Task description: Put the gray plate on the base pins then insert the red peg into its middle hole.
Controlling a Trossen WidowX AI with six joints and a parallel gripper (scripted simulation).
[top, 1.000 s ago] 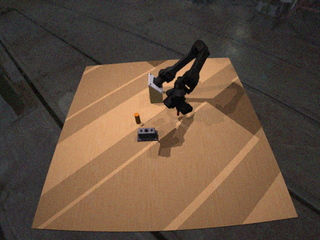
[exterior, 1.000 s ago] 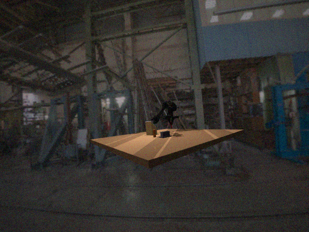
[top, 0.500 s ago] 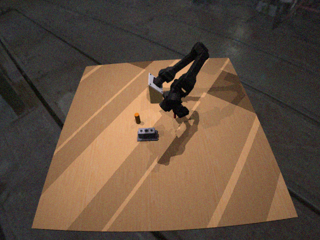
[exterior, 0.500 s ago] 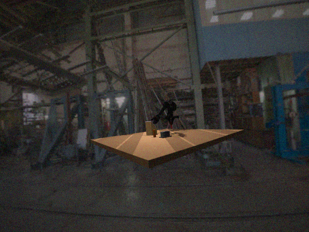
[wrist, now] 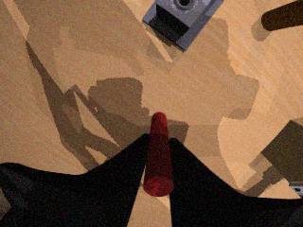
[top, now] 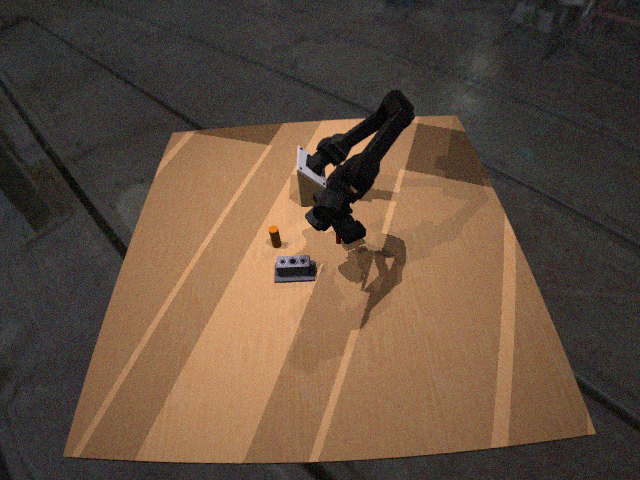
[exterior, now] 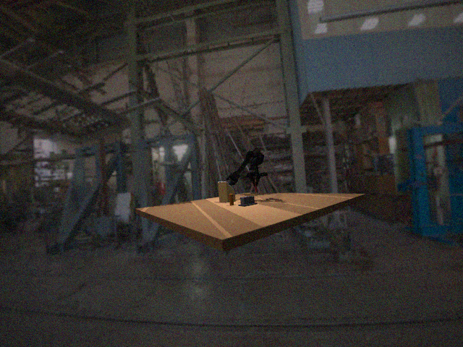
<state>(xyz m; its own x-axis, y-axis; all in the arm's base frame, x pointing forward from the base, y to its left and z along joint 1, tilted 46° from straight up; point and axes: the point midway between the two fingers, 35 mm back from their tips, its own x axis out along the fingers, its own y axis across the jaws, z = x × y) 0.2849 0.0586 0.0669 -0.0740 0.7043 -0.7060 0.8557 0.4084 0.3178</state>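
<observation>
Right now my gripper tip is 60 mm short of the gray plate, 130 mm to the left of it and 70 mm above it. From my gripper tip the other things lie so: red peg: right at my gripper tip; then base: 60 mm ahead, 130 mm to the right, 110 mm below.
</observation>
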